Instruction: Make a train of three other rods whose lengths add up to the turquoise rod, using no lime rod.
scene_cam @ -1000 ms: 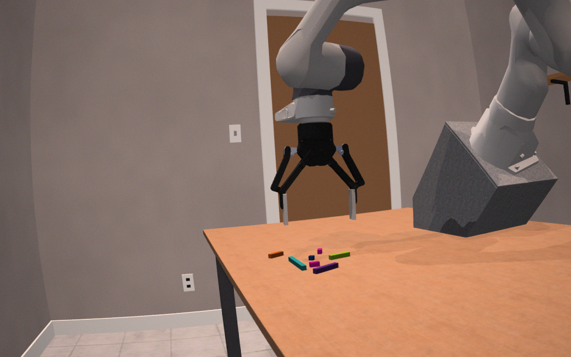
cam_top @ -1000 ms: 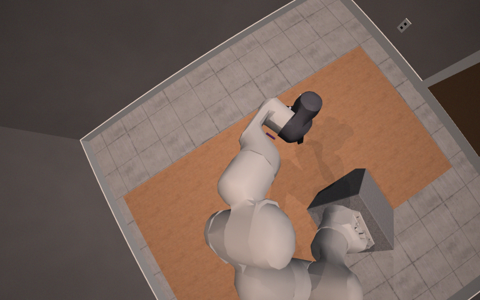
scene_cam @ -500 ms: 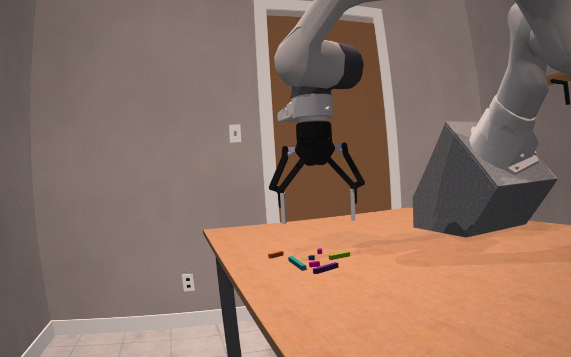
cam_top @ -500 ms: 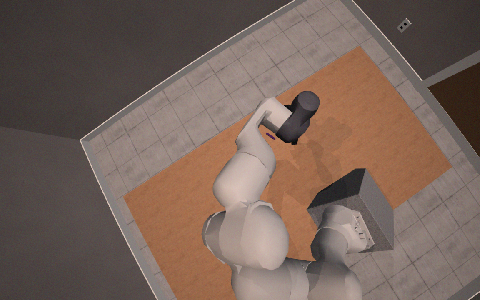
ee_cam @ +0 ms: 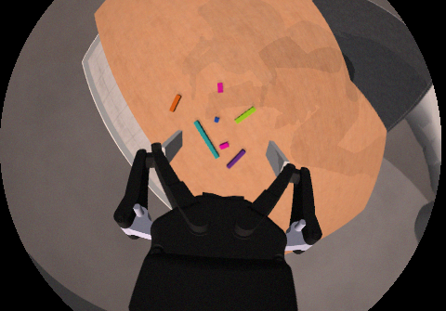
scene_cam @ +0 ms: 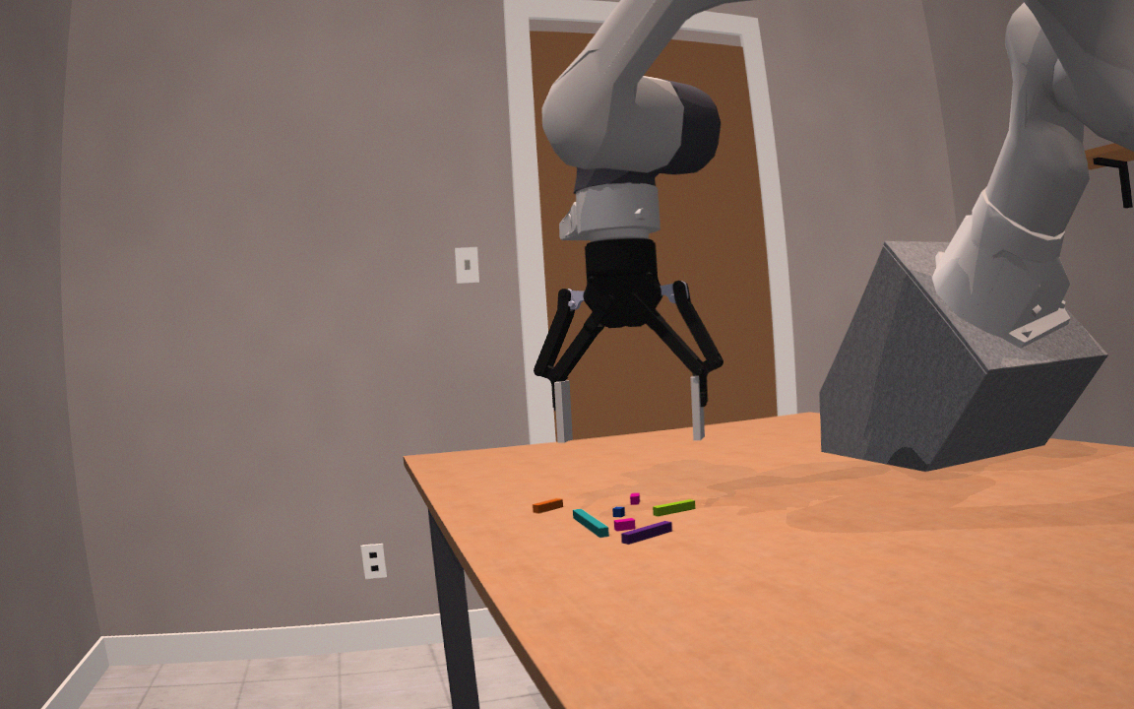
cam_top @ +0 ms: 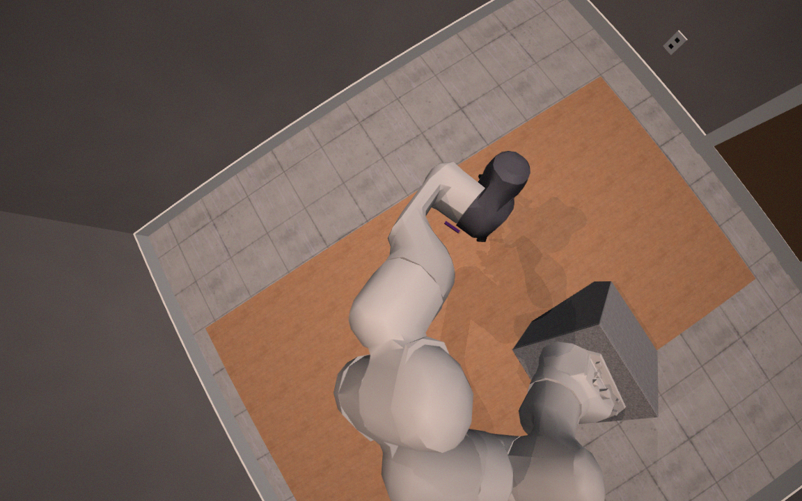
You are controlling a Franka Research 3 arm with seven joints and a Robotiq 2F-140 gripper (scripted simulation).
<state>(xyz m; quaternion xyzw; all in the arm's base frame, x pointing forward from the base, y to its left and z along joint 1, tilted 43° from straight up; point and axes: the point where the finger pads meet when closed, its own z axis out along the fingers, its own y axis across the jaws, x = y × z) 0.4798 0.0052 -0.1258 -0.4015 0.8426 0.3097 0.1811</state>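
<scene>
The turquoise rod is 5 cm ahead of my hand and 9 cm below it. Also, from my hand: lime rod (5 cm behind, 1 cm to the right, 9 cm below); blue cube (1 cm ahead, 3 cm to the right, 9 cm below); purple rod (2 cm ahead, 8 cm to the left, 9 cm below).
</scene>
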